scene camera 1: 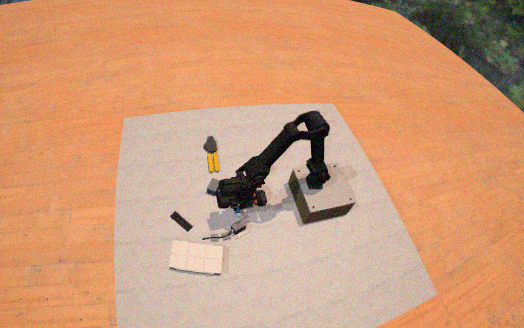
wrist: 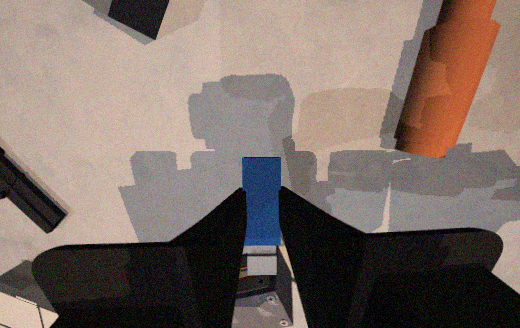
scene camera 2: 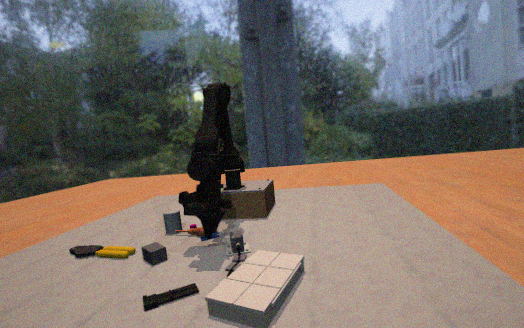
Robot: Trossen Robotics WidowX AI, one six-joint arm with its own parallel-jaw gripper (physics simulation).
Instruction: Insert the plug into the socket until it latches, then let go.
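Where they show: gripper, fingertip midpoint: (scene camera 1: 236, 209) (wrist: 261, 194) (scene camera 2: 209, 238); arm's base at its link origin: (scene camera 1: 314, 182) (scene camera 2: 234, 187).
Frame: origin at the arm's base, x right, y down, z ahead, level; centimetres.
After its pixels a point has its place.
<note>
The blue plug (scene camera 1: 238, 211) {x -10.0, y 6.0, z 31.3 cm} (scene camera 2: 214, 236) {x -10.1, y 6.6, z 32.6 cm} (wrist: 261, 220) {x -9.0, y 6.2, z 31.7 cm} is between the fingers of my gripper (scene camera 2: 210, 234) {x -8.1, y 7.4, z 31.9 cm} (wrist: 261, 194) {x -8.1, y 7.4, z 31.9 cm}, which is shut on it. Its pale nose shows below the blue body in the wrist view. The plug is held above the mat. The socket (scene camera 1: 239, 229) {x -17.7, y 6.5, z 31.3 cm} (scene camera 2: 236, 243) {x -17.1, y 7.6, z 33.8 cm} is a small grey housing on a pale base with a black cable. It stands apart from the plug in both scene views. In the wrist view, part of the socket (wrist: 265, 307) {x -14.9, y 6.0, z 30.5 cm} shows beyond the plug's nose, between the fingers; its opening is largely hidden.
An orange-handled screwdriver (scene camera 2: 196, 231) {x 1.3, y 8.5, z 25.1 cm} (wrist: 450, 85) {x -1.1, y 7.8, z 24.2 cm} lies beside the gripper. A grey cube (scene camera 1: 212, 187) {x 1.8, y 6.9, z 41.7 cm} (scene camera 2: 154, 253) {x 0.9, y 7.5, z 43.3 cm}, a grey cylinder (scene camera 2: 172, 223) {x 11.7, y 6.8, z 23.7 cm}, yellow-handled pliers (scene camera 1: 213, 161) {x 17.3, y 8.6, z 41.2 cm} (scene camera 2: 115, 252) {x 15.2, y 8.6, z 43.4 cm}, a black bar (scene camera 1: 181, 221) {x -13.9, y 9.4, z 54.1 cm} (scene camera 2: 171, 296) {x -14.2, y 9.3, z 55.2 cm} (wrist: 32, 192) {x -13.3, y 9.6, z 51.9 cm} and a white tiled block (scene camera 1: 196, 257) {x -29.5, y 7.0, z 47.5 cm} (scene camera 2: 250, 291) {x -29.7, y 7.0, z 53.3 cm} are around.
</note>
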